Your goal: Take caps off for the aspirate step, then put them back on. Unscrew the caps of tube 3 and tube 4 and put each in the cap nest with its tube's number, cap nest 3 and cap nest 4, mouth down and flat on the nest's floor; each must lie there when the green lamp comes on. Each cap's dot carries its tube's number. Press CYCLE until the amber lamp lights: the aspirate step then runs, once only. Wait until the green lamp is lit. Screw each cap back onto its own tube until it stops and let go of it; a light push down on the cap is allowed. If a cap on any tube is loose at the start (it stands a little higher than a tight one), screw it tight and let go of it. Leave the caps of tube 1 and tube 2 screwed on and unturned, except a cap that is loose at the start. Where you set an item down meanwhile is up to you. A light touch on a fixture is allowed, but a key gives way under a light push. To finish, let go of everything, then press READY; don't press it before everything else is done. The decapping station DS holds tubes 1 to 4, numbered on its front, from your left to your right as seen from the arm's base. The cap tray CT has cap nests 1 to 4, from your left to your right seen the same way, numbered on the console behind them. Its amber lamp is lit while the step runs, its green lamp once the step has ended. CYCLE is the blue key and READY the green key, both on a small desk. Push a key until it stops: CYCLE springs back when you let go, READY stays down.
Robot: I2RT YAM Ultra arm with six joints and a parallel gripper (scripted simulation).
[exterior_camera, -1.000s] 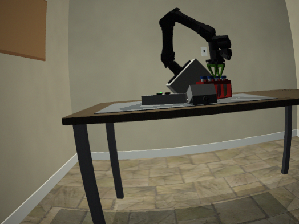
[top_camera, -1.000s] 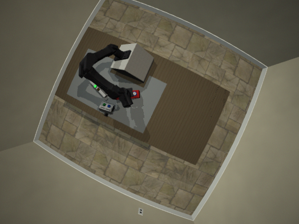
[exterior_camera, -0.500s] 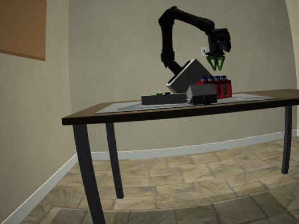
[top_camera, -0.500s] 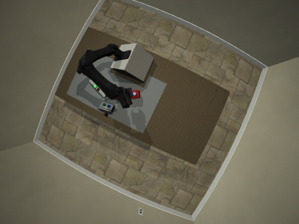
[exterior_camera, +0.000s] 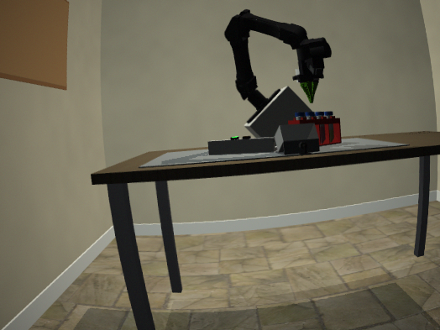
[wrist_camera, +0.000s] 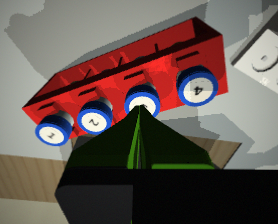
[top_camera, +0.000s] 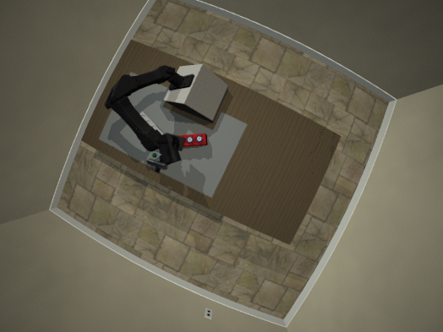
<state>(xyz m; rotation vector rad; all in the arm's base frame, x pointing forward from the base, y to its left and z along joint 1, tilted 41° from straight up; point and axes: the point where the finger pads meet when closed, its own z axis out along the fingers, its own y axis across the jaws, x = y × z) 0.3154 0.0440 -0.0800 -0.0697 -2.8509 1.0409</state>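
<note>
The cap 3 lies 20 mm behind my hand and 50 mm below it. From my hand the other things lie so: cap 1: 50 mm behind, 100 mm to the left, 50 mm below; then cap 4: 50 mm to the right, 50 mm below; then cap 2: 40 mm behind, 50 mm to the left, 50 mm below.
</note>
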